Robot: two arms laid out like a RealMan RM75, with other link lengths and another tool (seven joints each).
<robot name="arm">
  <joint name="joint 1" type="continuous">
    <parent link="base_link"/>
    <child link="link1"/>
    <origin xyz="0 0 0.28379" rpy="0 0 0"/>
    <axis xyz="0 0 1"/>
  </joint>
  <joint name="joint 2" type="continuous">
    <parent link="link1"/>
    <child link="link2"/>
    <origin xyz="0 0 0" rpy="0 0 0"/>
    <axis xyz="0 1 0"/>
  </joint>
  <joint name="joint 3" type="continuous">
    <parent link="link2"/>
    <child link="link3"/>
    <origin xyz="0 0 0.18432" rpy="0 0 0"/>
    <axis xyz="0 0 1"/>
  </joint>
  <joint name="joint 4" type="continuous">
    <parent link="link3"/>
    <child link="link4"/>
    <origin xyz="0 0 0" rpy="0 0 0"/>
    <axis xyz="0 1 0"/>
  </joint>
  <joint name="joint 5" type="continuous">
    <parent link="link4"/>
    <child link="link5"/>
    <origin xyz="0 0 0.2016" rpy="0 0 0"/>
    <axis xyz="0 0 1"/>
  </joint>
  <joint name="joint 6" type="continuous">
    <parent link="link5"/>
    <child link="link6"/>
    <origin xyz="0 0 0" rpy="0 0 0"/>
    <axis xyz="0 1 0"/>
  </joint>
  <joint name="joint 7" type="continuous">
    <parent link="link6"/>
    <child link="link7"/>
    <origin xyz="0 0 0.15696" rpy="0 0 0"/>
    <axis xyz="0 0 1"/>
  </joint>
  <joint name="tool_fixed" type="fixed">
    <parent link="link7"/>
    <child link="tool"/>
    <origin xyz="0.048 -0.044 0.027" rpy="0 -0.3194 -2.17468"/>
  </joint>
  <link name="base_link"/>
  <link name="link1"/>
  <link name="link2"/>
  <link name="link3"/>
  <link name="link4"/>
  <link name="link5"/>
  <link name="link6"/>
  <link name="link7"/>
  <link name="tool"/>
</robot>
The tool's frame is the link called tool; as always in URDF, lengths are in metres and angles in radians. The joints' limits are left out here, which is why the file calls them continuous.
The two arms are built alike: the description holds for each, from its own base.
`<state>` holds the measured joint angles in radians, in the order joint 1, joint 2, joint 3, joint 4, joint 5, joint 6, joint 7, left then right.
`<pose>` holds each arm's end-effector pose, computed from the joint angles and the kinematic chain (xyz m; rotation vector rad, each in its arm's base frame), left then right.
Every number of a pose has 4 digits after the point. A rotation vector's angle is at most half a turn.
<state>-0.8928 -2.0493 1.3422 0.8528 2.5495 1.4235 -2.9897 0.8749 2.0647 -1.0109 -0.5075 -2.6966 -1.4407 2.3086</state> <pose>-0.1721 0.3997 0.0193 0.2888 -2.9871 -0.2524 0.2838 0.2786 0.0164 2.1772 1.4462 -0.0389</pose>
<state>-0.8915 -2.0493 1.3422 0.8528 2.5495 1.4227 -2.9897 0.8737 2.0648 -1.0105 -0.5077 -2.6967 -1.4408 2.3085</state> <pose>-0.1726 0.3996 0.0194 0.2903 -2.9870 -0.2534 0.2841 0.2783 0.0163 2.1782 1.4451 -0.0395</pose>
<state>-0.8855 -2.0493 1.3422 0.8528 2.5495 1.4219 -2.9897 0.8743 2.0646 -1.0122 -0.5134 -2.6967 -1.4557 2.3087</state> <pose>-0.1749 0.3987 0.0194 0.2988 -2.9859 -0.2538 0.2828 0.2772 0.0173 2.1705 1.4418 -0.0481</pose>
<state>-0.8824 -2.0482 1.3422 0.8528 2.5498 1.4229 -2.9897 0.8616 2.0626 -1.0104 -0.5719 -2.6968 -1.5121 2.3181</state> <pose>-0.1764 0.3982 0.0199 0.3037 -2.9839 -0.2536 0.2780 0.2778 0.0253 2.1675 1.4417 -0.0582</pose>
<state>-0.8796 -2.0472 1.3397 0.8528 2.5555 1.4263 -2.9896 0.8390 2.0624 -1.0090 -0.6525 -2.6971 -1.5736 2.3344</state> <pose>-0.1787 0.3977 0.0210 0.3093 -2.9778 -0.2535 0.2732 0.2786 0.0356 2.1735 1.4425 -0.0587</pose>
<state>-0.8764 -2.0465 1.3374 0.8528 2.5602 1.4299 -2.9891 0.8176 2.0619 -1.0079 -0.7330 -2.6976 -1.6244 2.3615</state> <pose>-0.1809 0.3970 0.0219 0.3154 -2.9726 -0.2520 0.2684 0.2800 0.0463 2.1918 1.4398 -0.0451</pose>
